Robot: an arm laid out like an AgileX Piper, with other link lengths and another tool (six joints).
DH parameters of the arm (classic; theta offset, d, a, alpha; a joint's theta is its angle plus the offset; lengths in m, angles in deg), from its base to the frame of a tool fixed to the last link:
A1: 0 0.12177 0 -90
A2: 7.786 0 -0.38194 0
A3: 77.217 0 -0.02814 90
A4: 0 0.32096 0 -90
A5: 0 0 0 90
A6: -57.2 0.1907 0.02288 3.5
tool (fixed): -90 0.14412 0 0
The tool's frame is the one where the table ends.
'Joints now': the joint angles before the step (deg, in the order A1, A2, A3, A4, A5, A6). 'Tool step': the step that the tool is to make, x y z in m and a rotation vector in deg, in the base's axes. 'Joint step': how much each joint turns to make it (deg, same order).
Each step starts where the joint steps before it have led.
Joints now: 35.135 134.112 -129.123 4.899 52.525 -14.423
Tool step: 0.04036 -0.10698 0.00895 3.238 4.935 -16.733
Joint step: -7.390 -1.655 -0.060 -1.793 3.571 11.947
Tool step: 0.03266 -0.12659 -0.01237 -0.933 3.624 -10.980
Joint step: -9.073 0.048 -0.003 -0.804 3.553 2.475
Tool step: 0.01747 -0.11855 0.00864 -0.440 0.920 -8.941
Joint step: -8.594 -1.083 -0.004 -0.444 2.072 0.475
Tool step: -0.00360 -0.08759 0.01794 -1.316 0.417 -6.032
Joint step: -5.944 -1.826 0.001 -1.287 2.400 0.066
